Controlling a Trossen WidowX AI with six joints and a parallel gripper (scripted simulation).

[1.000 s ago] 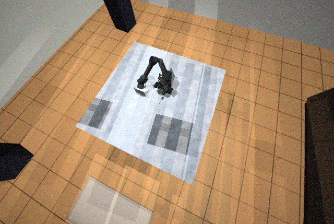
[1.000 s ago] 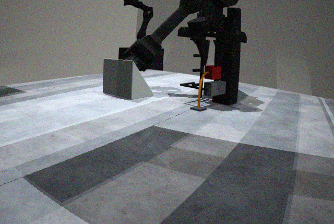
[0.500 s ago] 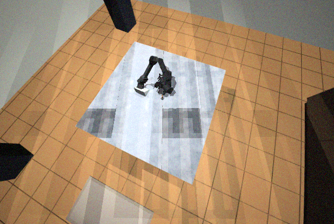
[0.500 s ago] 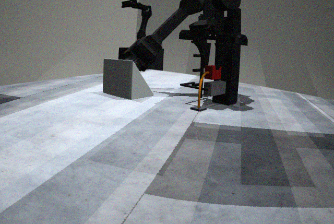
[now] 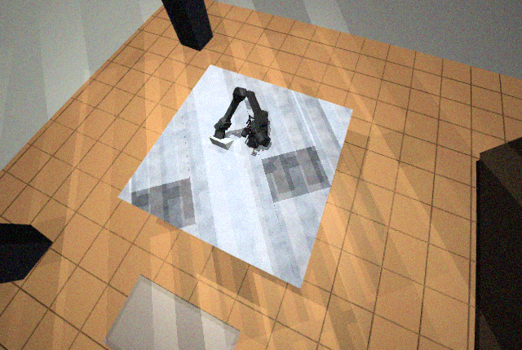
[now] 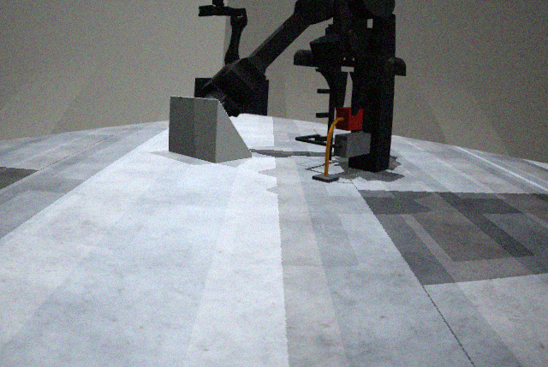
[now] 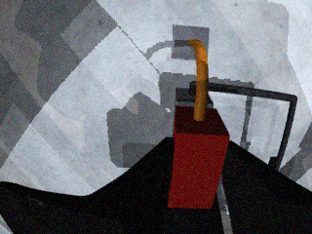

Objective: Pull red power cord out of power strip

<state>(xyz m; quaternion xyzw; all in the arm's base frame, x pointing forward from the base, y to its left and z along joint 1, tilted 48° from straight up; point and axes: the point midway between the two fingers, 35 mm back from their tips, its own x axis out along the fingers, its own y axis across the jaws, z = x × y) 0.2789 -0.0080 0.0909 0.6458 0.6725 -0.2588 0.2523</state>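
Right now my gripper tip is 100 mm above the grey anchor plate and 50 mm to the left of it. From my gripper tip the other things lie so: red plug: 30 mm to the left.
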